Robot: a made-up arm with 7 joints.
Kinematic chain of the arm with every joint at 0, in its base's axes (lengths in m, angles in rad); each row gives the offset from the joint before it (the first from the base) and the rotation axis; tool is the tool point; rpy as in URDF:
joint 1: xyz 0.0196 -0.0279 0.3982 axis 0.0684 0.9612 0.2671
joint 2: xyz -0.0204 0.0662 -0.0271 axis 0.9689 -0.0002 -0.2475
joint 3: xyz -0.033 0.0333 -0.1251 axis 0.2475 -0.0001 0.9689
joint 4: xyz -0.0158 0.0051 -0.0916 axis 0.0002 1 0
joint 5: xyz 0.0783 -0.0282 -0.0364 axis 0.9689 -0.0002 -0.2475
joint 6: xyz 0.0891 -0.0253 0.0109 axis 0.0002 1 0
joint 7: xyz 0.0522 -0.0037 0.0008 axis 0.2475 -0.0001 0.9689
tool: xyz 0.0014 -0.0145 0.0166 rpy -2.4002 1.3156 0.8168
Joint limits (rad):
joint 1: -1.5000..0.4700
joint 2: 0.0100..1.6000
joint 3: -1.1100..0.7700
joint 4: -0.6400..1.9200
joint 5: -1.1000..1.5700
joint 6: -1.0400..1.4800
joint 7: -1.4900..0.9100
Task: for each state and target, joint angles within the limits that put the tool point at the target. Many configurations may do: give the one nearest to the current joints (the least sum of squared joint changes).
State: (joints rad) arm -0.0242 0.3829 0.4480 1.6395 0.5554 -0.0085 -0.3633
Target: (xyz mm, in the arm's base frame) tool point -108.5 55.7 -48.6
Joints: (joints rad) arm 0.0499 0.1782 0.4258 1.7551 0.6082 -0.0740 -0.3939
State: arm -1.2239 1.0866 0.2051 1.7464 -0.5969 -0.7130 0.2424
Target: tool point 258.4 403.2 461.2
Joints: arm -1.3316 1.3558 0.2505 1.7001 -0.6439 -0.6459 0.2727
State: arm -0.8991 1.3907 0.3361 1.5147 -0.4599 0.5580 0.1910
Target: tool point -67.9 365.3 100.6
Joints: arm -0.1330 0.9897 0.2847 1.9200 -0.2735 1.1780 0.1790
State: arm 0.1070 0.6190 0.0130 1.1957 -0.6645 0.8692 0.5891
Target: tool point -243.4 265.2 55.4
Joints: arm 0.3562 0.5414 -0.0047 1.6688 -0.6959 0.5178 0.9100
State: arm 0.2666 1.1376 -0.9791 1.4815 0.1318 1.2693 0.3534
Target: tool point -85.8 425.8 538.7
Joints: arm 0.4280 1.5888 -1.0231 1.8842 0.1913 1.4543 0.3690
